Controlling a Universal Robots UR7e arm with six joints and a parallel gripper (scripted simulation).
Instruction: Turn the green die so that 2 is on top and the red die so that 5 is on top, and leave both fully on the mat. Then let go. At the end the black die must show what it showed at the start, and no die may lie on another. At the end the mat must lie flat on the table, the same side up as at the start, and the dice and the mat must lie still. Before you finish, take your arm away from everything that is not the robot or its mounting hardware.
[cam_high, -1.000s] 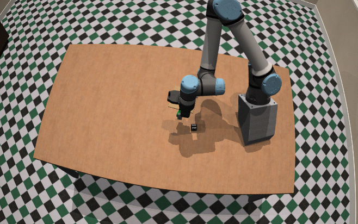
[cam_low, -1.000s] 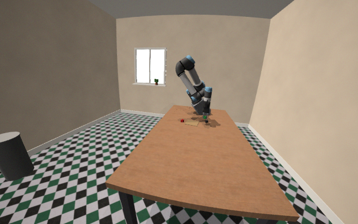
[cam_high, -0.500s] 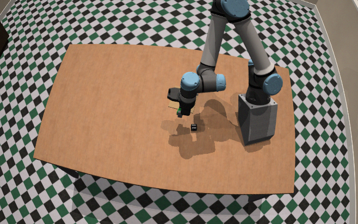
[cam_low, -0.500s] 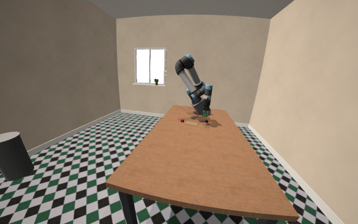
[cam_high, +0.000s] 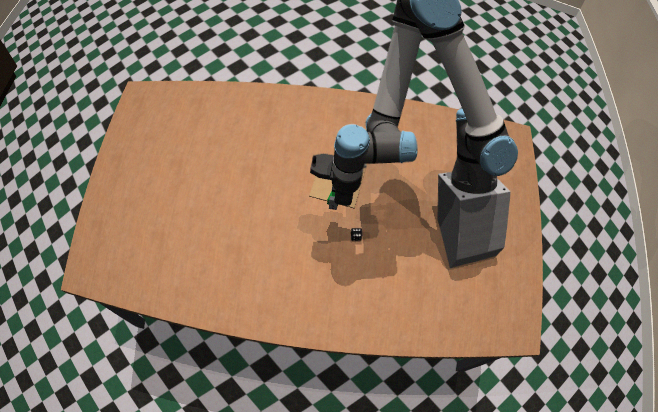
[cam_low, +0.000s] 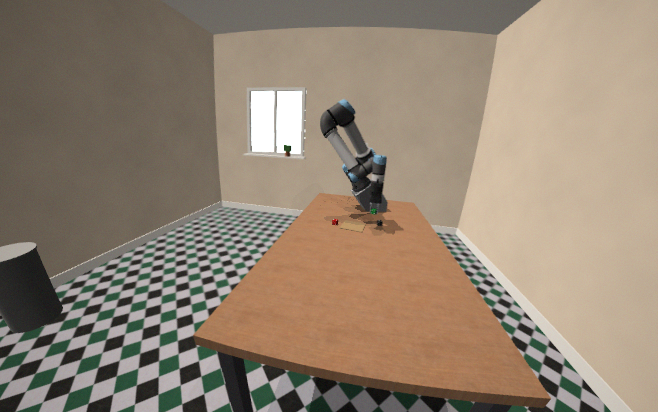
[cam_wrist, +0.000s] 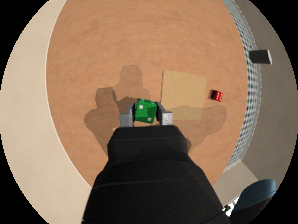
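My hand is 120 mm above the tan mat, 110 mm to the left of it and 30 mm past it. From my hand the other things lie so: green die: right at my hand; then black die: 100 mm below, 70 mm to the left, 60 mm behind; then red die: 230 mm to the right, 100 mm below, 50 mm behind.
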